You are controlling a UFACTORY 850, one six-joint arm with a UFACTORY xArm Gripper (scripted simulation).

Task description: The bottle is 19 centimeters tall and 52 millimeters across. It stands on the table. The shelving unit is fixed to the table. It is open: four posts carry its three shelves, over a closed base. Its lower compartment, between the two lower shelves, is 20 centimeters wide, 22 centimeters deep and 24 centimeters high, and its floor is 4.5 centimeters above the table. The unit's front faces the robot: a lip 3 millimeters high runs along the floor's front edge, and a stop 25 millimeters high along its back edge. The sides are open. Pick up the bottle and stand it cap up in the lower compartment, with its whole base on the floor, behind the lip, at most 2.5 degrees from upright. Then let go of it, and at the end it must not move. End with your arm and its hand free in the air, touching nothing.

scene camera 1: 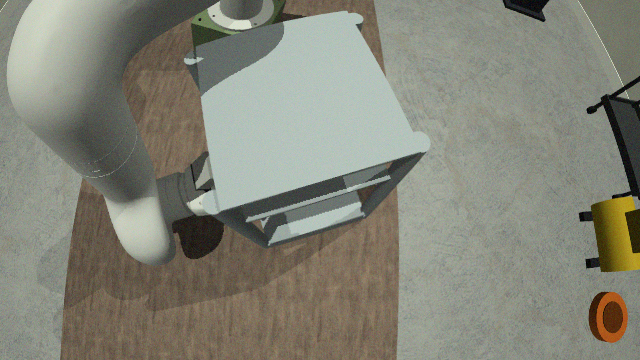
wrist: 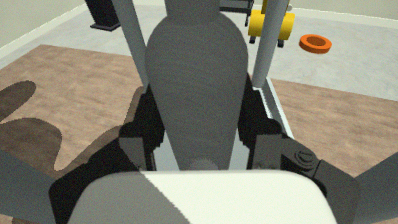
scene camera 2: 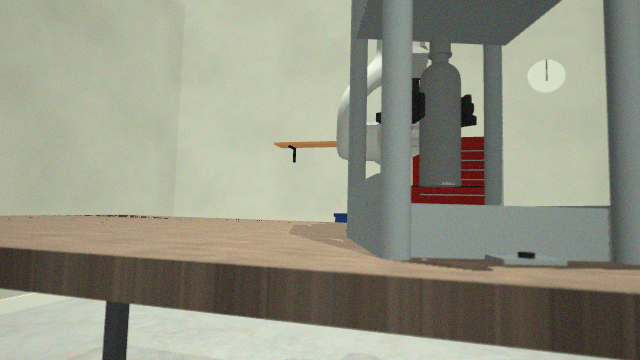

Labels:
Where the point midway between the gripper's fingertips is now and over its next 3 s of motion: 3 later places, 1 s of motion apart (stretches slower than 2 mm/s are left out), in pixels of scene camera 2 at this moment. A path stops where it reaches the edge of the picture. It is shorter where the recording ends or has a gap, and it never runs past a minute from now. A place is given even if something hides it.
My gripper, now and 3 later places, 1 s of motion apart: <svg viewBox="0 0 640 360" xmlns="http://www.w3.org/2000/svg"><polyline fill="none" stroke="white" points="445,105 444,126 435,132 417,142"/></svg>

